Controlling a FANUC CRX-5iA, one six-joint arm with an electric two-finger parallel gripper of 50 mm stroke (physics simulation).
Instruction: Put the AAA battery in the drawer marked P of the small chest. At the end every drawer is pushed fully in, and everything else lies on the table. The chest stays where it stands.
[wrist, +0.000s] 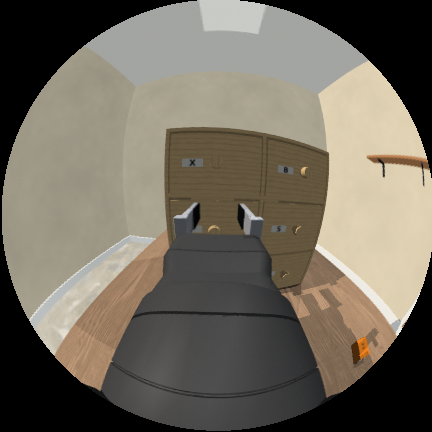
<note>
I see my gripper (218, 210) and a small wooden chest (167, 196).
</note>
